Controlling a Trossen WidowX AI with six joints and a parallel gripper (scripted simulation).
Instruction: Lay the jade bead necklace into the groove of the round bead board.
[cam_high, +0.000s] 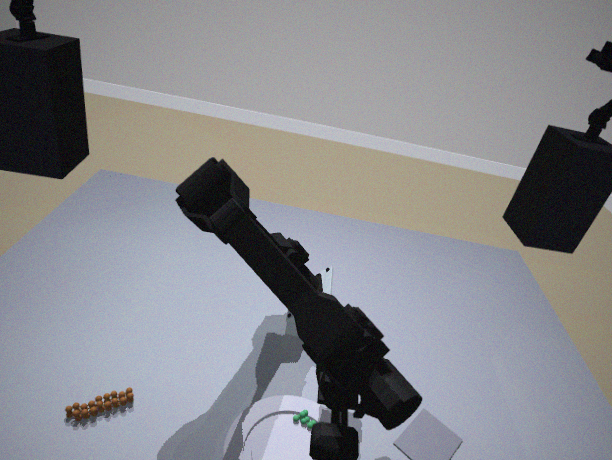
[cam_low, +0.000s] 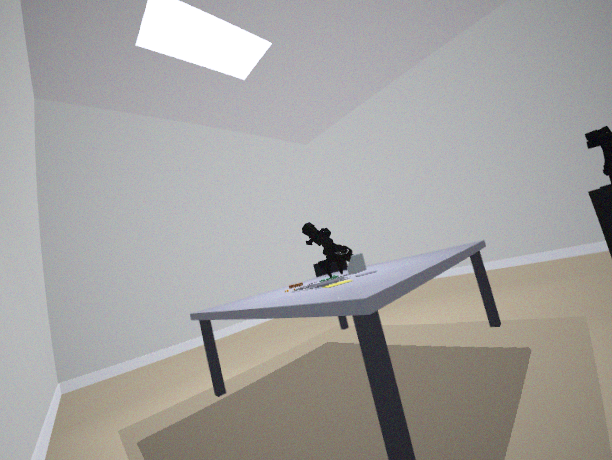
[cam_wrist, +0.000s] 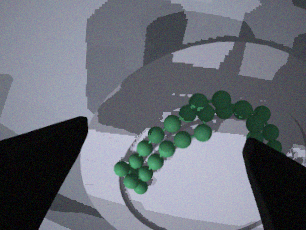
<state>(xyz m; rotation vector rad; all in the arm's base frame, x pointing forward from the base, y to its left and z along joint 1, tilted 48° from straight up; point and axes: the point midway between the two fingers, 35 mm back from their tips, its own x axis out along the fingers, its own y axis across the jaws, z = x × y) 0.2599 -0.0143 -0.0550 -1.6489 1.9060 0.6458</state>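
Right now the round bead board is 4 cm ahead of my gripper tip, 5 cm to the right of it and 1 cm below it. The rest, counted from my gripper tip: yellow strip: 24 cm ahead, 17 cm to the left, 2 cm below; flat grey square: 1 cm behind, 18 cm to the left, 2 cm below.
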